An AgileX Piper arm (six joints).
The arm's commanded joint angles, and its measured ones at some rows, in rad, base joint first. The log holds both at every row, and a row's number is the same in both.
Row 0, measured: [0.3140 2.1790 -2.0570 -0.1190 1.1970 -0.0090]
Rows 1 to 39, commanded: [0.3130 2.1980 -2.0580 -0.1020 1.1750 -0.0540]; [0.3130 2.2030 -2.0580 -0.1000 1.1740 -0.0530]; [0.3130 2.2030 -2.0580 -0.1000 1.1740 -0.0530]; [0.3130 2.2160 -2.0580 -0.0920 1.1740 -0.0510]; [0.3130 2.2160 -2.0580 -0.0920 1.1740 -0.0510]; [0.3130 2.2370 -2.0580 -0.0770 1.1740 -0.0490]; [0.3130 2.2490 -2.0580 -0.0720 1.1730 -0.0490]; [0.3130 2.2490 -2.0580 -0.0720 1.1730 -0.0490]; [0.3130 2.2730 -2.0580 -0.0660 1.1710 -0.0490]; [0.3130 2.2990 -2.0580 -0.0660 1.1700 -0.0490]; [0.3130 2.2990 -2.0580 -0.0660 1.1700 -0.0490]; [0.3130 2.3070 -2.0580 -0.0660 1.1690 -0.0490]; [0.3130 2.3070 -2.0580 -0.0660 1.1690 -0.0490]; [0.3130 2.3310 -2.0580 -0.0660 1.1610 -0.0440]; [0.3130 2.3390 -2.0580 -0.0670 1.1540 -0.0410]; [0.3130 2.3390 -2.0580 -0.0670 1.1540 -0.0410]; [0.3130 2.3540 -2.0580 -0.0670 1.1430 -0.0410]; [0.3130 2.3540 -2.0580 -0.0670 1.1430 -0.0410]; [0.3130 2.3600 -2.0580 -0.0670 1.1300 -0.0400]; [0.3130 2.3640 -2.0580 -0.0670 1.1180 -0.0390]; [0.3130 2.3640 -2.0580 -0.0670 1.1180 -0.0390]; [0.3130 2.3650 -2.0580 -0.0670 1.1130 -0.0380]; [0.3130 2.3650 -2.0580 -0.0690 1.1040 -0.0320]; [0.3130 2.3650 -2.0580 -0.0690 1.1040 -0.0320]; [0.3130 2.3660 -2.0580 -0.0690 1.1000 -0.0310]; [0.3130 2.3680 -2.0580 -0.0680 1.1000 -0.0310]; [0.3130 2.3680 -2.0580 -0.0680 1.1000 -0.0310]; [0.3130 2.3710 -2.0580 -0.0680 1.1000 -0.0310]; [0.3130 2.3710 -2.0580 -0.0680 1.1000 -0.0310]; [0.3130 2.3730 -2.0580 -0.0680 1.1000 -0.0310]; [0.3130 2.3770 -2.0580 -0.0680 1.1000 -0.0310]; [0.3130 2.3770 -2.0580 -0.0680 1.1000 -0.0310]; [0.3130 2.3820 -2.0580 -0.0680 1.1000 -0.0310]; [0.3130 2.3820 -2.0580 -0.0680 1.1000 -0.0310]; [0.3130 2.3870 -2.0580 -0.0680 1.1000 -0.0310]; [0.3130 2.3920 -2.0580 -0.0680 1.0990 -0.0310]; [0.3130 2.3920 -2.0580 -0.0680 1.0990 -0.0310]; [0.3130 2.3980 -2.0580 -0.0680 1.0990 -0.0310]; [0.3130 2.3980 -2.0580 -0.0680 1.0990 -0.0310]
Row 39, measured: [0.3140 2.3880 -2.0590 -0.0690 1.0990 -0.0330]
